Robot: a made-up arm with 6 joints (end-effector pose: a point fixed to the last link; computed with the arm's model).
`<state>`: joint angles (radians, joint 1 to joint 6).
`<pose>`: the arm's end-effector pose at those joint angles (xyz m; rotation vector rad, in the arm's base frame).
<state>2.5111 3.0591 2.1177 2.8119 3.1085 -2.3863</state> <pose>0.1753 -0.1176 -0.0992 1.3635 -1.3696 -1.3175</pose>
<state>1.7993 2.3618 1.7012 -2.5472 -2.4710 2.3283</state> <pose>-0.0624 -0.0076 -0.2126 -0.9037 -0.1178 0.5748</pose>
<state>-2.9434 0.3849 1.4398 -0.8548 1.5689 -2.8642</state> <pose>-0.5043 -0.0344 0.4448 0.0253 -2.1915 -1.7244</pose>
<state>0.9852 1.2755 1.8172 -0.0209 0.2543 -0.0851</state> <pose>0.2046 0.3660 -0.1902 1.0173 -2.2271 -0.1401</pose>
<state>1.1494 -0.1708 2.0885 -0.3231 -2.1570 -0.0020</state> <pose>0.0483 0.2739 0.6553 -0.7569 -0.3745 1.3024</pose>
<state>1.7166 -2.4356 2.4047 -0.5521 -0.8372 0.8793</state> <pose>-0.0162 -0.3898 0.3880 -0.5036 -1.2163 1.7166</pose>
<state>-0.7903 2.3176 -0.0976 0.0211 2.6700 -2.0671</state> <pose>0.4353 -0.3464 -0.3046 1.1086 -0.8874 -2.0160</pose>
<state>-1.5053 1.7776 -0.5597 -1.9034 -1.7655 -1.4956</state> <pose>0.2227 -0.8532 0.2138 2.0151 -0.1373 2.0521</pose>
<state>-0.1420 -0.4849 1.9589 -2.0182 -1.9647 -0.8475</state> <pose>0.1785 0.1167 0.5798 -2.1151 -0.5376 -0.7478</pose>
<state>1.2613 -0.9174 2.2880 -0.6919 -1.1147 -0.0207</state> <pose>-0.0740 0.1162 0.6687 -1.3005 -0.0661 0.9658</pose>
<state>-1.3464 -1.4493 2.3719 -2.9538 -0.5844 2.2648</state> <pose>0.0447 -0.0082 0.5469 0.5991 2.0945 -0.9532</pose>
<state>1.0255 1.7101 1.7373 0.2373 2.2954 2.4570</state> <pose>0.0996 0.2630 -0.0953 1.0484 1.0119 -2.3888</pose>
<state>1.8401 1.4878 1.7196 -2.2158 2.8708 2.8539</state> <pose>-0.1031 0.4106 -0.0021 -0.7501 0.4320 0.8037</pose>
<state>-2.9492 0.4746 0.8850 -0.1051 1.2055 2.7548</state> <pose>-0.6386 -0.1549 0.5929 0.3287 -2.0416 -0.5146</pose>
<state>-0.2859 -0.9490 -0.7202 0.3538 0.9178 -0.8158</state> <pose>-0.8376 0.3454 0.5454 -0.4395 -0.2949 -0.9387</pose>
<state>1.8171 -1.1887 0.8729 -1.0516 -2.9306 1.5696</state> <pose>0.0784 -0.5413 0.6583 -1.3012 -2.2825 -0.7888</pose>
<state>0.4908 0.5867 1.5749 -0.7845 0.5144 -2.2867</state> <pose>0.5849 0.2872 0.2456 2.2996 -0.1013 1.3724</pose>
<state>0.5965 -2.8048 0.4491 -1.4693 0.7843 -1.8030</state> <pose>-0.3911 -0.3729 -0.5545 1.6485 1.1633 -0.0721</pose>
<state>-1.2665 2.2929 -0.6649 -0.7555 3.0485 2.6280</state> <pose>0.2461 -0.5929 -0.0998 -1.9477 1.2419 1.9472</pose>
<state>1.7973 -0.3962 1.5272 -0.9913 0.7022 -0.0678</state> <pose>-0.0119 0.3162 0.8071 -1.8113 1.1430 0.3358</pose>
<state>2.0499 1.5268 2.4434 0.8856 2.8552 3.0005</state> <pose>-0.1466 0.1913 0.0763 0.1777 -0.1210 -1.7865</pose>
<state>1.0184 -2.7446 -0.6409 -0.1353 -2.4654 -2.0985</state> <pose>-0.0473 0.0295 -0.5076 -0.6971 0.4988 -0.8370</pose>
